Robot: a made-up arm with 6 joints. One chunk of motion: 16 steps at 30 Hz.
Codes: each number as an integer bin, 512 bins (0 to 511) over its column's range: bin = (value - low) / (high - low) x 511, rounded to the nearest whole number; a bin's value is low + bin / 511 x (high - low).
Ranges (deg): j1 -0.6..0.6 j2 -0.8..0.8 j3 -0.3..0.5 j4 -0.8..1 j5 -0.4..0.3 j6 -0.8..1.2
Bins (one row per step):
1: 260 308 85 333 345 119
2: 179 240 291 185 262 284
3: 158 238 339 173 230 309
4: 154 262 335 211 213 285
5: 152 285 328 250 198 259
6: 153 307 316 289 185 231
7: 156 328 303 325 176 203
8: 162 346 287 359 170 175
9: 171 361 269 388 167 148
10: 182 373 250 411 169 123
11: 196 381 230 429 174 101
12: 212 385 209 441 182 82
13: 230 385 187 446 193 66
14: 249 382 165 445 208 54
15: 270 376 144 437 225 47
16: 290 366 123 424 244 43
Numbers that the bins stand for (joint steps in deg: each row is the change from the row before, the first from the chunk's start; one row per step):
1: 0.011 0.164 -0.167 0.373 0.073 -0.334
2: -0.180 -0.049 0.156 -0.148 -0.041 0.312
3: -0.229 -0.055 0.231 -0.191 -0.085 0.409
4: -0.238 0.020 0.224 -0.057 -0.108 0.315
5: -0.243 0.092 0.214 0.081 -0.129 0.214
6: -0.241 0.161 0.195 0.218 -0.147 0.104
7: -0.234 0.227 0.174 0.345 -0.159 -0.005
8: -0.220 0.283 0.149 0.465 -0.167 -0.115
9: -0.198 0.330 0.121 0.567 -0.171 -0.221
10: -0.173 0.368 0.091 0.648 -0.168 -0.319
11: -0.140 0.393 0.060 0.711 -0.162 -0.405
12: -0.102 0.405 0.027 0.753 -0.151 -0.479
13: -0.060 0.405 -0.007 0.771 -0.136 -0.542
14: -0.015 0.396 -0.042 0.768 -0.115 -0.589
15: 0.034 0.377 -0.075 0.739 -0.092 -0.616
16: 0.081 0.346 -0.107 0.694 -0.066 -0.632

